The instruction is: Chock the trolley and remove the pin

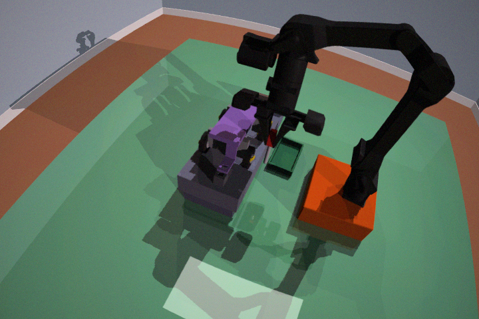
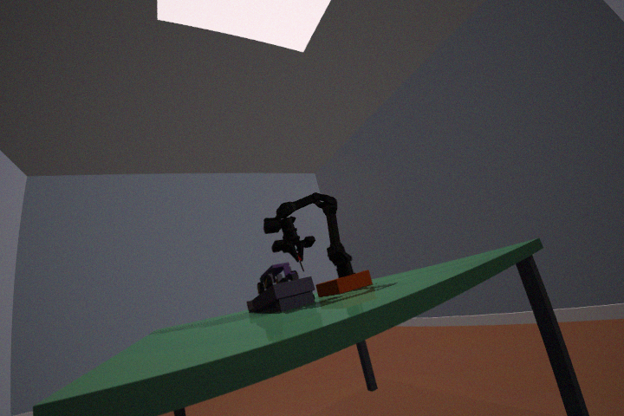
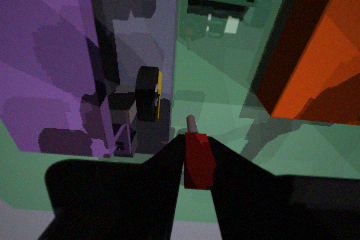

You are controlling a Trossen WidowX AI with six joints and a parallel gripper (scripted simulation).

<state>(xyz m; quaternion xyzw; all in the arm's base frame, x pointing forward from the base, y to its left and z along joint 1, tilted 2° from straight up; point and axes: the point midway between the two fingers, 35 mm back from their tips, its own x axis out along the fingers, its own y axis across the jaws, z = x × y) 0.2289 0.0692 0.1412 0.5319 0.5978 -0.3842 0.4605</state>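
My gripper tip is now 1 cm past the green tray, 14 cm to the left of it and 17 cm above it. Round my gripper tip: purple trolley: 10 cm ahead, 4 cm to the right, 5 cm below; stop pin: right at my gripper tip; grey ramp: 10 cm ahead, 4 cm to the right, 12 cm below.
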